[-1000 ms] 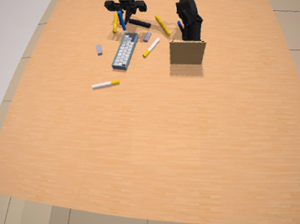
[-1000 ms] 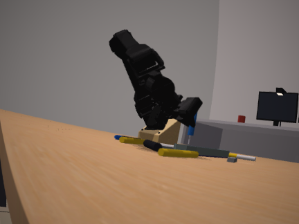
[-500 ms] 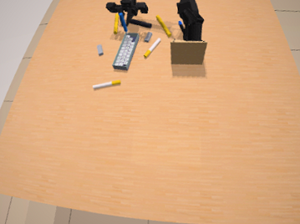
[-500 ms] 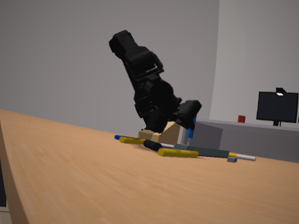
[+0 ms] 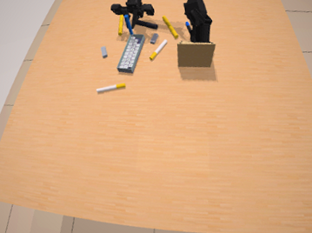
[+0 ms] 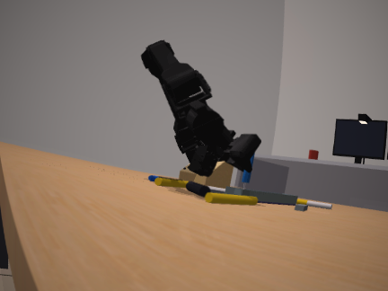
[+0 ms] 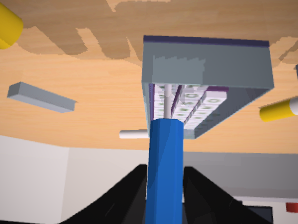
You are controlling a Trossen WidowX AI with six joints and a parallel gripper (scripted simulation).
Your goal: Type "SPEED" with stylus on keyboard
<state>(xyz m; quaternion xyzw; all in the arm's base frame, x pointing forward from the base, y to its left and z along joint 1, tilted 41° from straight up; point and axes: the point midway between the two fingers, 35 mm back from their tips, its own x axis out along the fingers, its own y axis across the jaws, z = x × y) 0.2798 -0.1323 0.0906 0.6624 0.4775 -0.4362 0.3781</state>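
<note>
Right now the grey block is 100 mm behind my gripper tip, 60 mm below it and 10 mm to the left of it. Also, from my gripper tip: stylus: 10 mm below; dark cylinder: 90 mm to the right, 60 mm below, 60 mm behind.
</note>
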